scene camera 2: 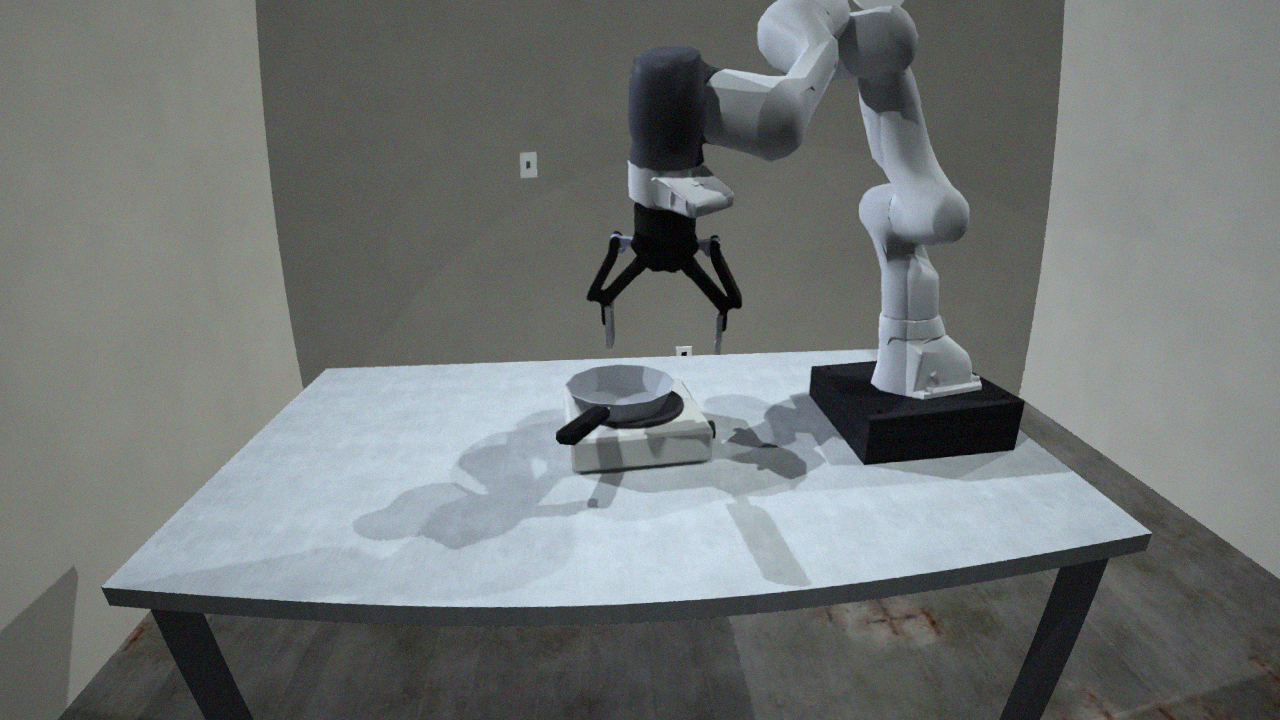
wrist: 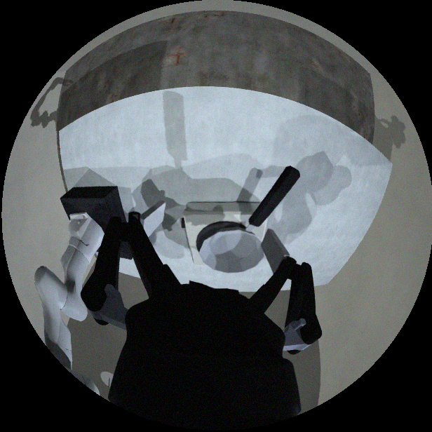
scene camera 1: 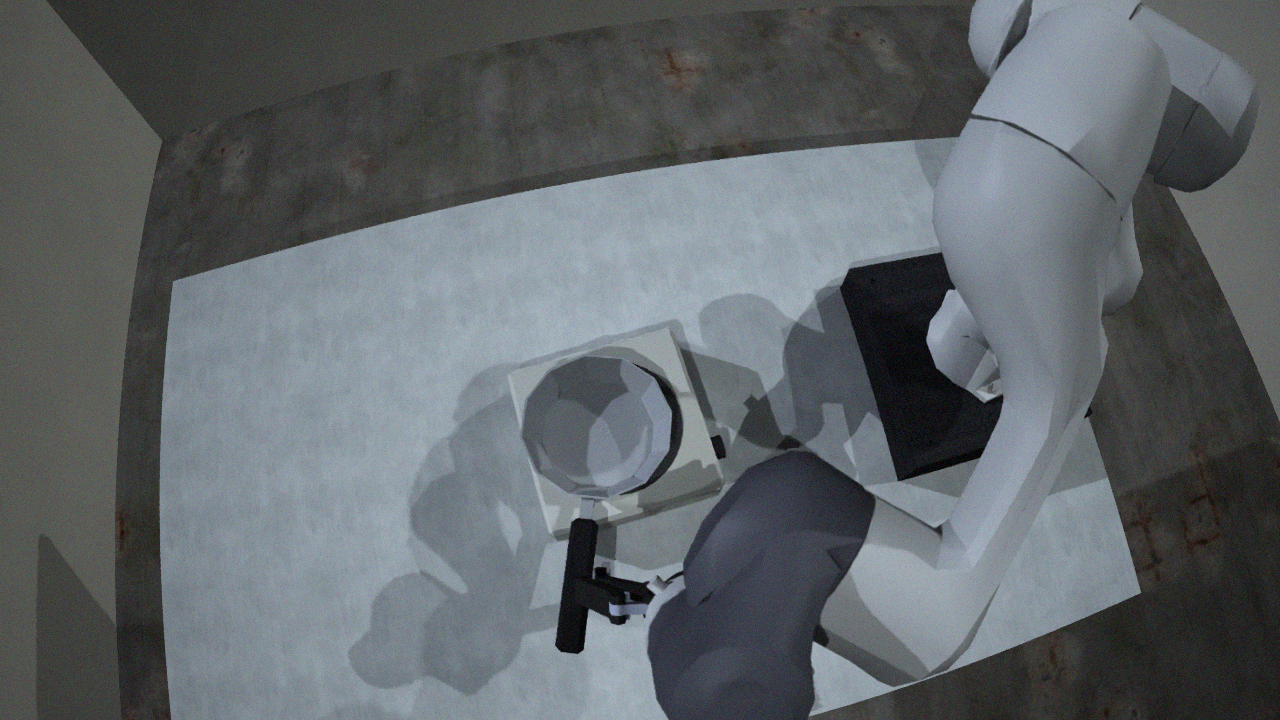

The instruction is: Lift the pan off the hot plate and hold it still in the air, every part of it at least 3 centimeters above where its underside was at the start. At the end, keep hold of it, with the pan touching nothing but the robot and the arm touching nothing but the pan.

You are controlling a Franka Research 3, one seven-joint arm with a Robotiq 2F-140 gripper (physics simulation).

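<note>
The grey pan (scene camera 1: 597, 429) (scene camera 2: 622, 392) (wrist: 232, 251) sits upright on the white hot plate (scene camera 1: 659, 345) (scene camera 2: 642, 453), over its dark round burner (scene camera 2: 673, 411). Its black handle (scene camera 1: 580, 546) (scene camera 2: 581, 426) (wrist: 274, 196) reaches out past the hot plate's edge, toward the front of the table in scene camera 2. My gripper (scene camera 2: 664, 346) (wrist: 215, 224) is open and empty, pointing down, with its fingers spread wide. Its fingertips are above the pan's height and apart from it. In scene camera 1 part of the gripper shows beside the handle, and the arm hides the rest.
The arm's black base block (scene camera 1: 881, 358) (scene camera 2: 939, 431) (wrist: 95, 200) stands to the right of the hot plate in both scene views. A small dark knob (scene camera 1: 717, 446) sticks out from the hot plate's side. The pale table (scene camera 1: 295, 358) (scene camera 2: 295, 447) carries these things.
</note>
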